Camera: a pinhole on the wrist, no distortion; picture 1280 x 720 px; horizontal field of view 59.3 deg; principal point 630.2 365.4 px. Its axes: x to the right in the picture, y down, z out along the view. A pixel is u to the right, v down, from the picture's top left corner.
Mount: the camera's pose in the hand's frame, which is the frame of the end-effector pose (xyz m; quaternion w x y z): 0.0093 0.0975 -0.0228 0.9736 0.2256 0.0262 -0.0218
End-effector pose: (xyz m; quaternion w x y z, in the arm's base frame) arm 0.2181 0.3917 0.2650 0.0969 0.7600 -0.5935 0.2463
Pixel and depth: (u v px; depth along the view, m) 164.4 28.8 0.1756
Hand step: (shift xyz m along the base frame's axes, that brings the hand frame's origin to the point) 0.0434 0.0062 -0.1250
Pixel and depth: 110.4 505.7 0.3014
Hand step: 0.0480 -0.0221 -0.2911
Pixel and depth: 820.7 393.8 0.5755
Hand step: 0.2895 -0.2887 -0.3393
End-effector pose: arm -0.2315 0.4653 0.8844 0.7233 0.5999 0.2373 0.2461
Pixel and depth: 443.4 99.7 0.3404
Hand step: 0.1401 -0.2318 -0.0772
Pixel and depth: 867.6 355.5 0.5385
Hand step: 0.4095 -0.2696 -0.0765
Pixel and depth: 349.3 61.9 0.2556
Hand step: 0.0839 -0.1777 -0.0414
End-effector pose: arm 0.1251 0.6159 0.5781 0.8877 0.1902 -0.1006 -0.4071
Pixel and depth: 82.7 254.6 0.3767
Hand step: -0.2730 -0.0146 0.2371
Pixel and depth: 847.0 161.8 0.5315
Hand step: -0.2068 -0.3361 0.2761
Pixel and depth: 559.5 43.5 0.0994
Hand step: 0.0050 -0.0012 0.0613
